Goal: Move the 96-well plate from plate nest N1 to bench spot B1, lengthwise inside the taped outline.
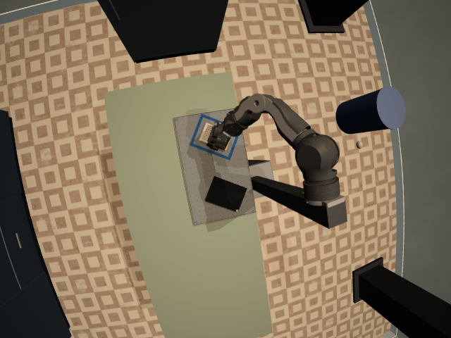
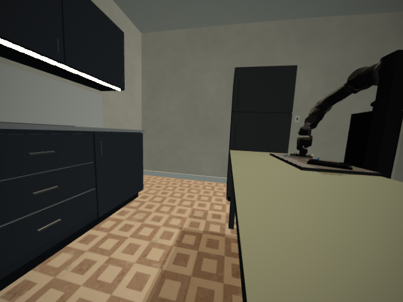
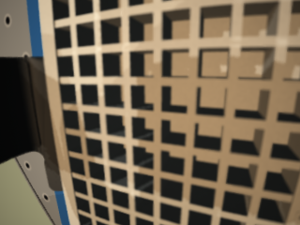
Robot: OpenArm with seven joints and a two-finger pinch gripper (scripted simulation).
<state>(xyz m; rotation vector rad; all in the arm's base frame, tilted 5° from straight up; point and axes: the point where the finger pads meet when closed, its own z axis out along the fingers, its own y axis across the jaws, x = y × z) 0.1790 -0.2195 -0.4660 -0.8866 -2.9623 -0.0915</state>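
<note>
My hand is right at the cream 96-well plate. Round my hand: black plate nest N1 (10 mm ahead, 270 mm to the left, 10 mm below).
</note>
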